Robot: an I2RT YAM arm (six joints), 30 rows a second.
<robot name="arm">
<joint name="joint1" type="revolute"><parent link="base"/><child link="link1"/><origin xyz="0 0 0.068"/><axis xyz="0 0 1"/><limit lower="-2.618" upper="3.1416"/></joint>
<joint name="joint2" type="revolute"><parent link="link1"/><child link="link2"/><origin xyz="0.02 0.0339 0.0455"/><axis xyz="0 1 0"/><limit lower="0" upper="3.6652"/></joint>
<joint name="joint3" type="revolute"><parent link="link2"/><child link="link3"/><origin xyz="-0.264 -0.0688 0"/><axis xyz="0 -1 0"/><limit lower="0" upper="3.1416"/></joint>
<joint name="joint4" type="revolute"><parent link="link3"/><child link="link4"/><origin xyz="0.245 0.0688 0.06"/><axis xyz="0 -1 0"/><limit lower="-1.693" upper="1.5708"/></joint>
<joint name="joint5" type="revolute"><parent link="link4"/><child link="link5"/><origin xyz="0.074 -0.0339 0.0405"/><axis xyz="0 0 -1"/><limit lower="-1.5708" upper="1.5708"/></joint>
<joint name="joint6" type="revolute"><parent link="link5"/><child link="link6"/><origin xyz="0.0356 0 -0.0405"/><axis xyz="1 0 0"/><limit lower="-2.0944" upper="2.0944"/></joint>
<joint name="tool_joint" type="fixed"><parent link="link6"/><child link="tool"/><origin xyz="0 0 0" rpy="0 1.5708 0"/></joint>
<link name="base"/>
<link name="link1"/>
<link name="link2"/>
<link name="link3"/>
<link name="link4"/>
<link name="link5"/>
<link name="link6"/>
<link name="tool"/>
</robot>
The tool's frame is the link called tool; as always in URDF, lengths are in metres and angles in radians.
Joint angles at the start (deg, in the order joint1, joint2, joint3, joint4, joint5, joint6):
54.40, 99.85, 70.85, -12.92, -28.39, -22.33
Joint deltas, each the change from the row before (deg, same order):
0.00, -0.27, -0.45, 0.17, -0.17, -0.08
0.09, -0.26, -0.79, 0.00, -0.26, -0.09
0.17, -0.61, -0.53, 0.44, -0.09, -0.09
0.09, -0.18, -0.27, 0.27, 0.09, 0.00
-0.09, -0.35, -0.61, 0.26, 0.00, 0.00
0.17, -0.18, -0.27, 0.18, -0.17, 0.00
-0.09, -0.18, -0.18, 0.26, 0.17, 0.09
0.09, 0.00, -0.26, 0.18, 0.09, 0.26
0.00, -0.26, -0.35, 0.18, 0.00, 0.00
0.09, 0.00, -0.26, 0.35, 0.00, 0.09
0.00, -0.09, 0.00, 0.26, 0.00, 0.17
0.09, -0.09, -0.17, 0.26, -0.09, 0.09
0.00, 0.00, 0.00, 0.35, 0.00, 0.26
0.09, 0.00, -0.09, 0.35, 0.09, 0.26
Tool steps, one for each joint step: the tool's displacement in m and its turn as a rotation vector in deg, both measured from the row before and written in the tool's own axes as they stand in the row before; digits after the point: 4 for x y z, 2 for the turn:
0.0011, 0.0009, -0.0006, -0.16, -0.06, -0.08
0.0032, 0.0021, 0.0003, -0.49, 0.33, 0.11
-0.0006, 0.0022, -0.0017, -0.05, -0.45, -0.44
0.0002, 0.0009, -0.0002, 0.07, -0.11, -0.14
0.0018, 0.0006, -0.0010, 0.07, 0.00, 0.05
0.0001, 0.0015, 0.0000, -0.26, -0.14, -0.14
0.0001, -0.0003, -0.0009, 0.32, -0.15, 0.02
0.0010, 0.0007, 0.0007, -0.02, 0.10, 0.25
0.0006, 0.0007, -0.0007, 0.03, -0.07, -0.04
0.0007, 0.0006, 0.0007, -0.04, -0.07, -0.01
-0.0008, -0.0001, -0.0004, 0.12, -0.28, 0.00
0.0000, 0.0007, 0.0001, -0.10, -0.18, -0.05
-0.0006, -0.0002, 0.0000, 0.11, -0.28, 0.09
-0.0002, 0.0003, 0.0004, 0.09, -0.18, 0.08

